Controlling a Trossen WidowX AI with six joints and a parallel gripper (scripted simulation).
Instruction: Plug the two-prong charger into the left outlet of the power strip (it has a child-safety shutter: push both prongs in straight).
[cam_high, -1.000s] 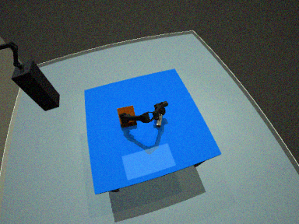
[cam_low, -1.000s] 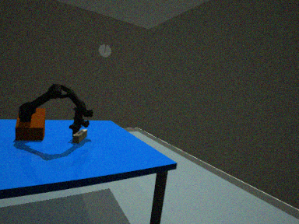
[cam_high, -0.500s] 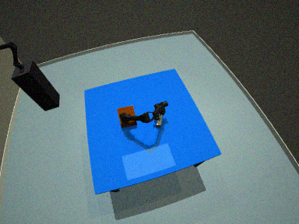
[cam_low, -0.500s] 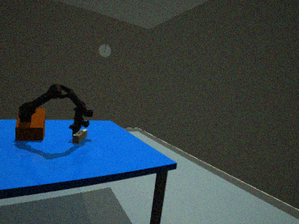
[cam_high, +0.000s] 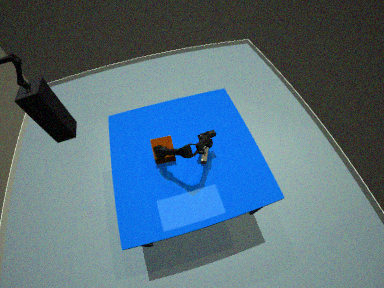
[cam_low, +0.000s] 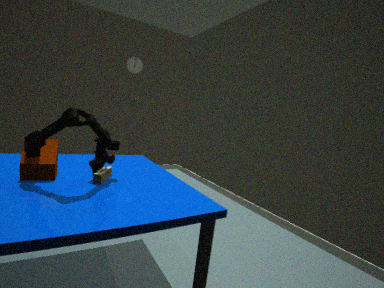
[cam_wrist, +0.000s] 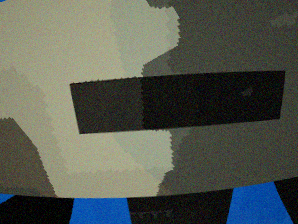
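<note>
My gripper tip is 1 cm short of the black two-prong charger, 1 cm to the left of it and 1 cm below it.
</note>
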